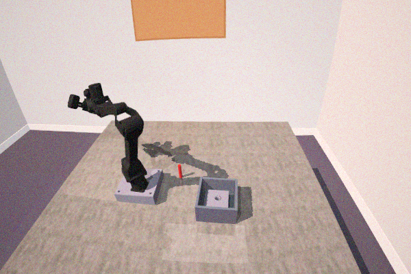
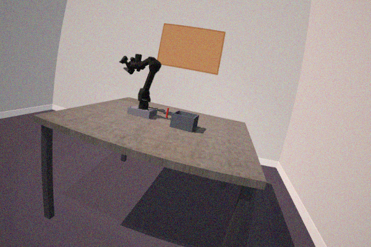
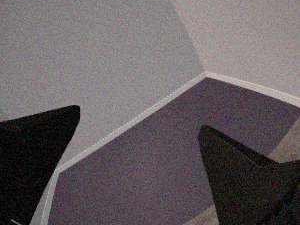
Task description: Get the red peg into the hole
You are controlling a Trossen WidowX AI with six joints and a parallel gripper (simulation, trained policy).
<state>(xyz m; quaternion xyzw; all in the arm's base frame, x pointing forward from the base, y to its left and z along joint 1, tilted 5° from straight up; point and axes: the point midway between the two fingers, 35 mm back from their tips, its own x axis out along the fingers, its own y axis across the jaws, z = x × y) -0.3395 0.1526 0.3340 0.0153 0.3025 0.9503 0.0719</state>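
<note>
The red peg lies 540 mm ahead of my gripper tip, 310 mm below it and 40 mm to the right of it. Also, from my gripper tip: pale plate 740 mm ahead, 310 mm below, 190 mm to the right; grey box 740 mm ahead, 330 mm below, 190 mm to the right.
</note>
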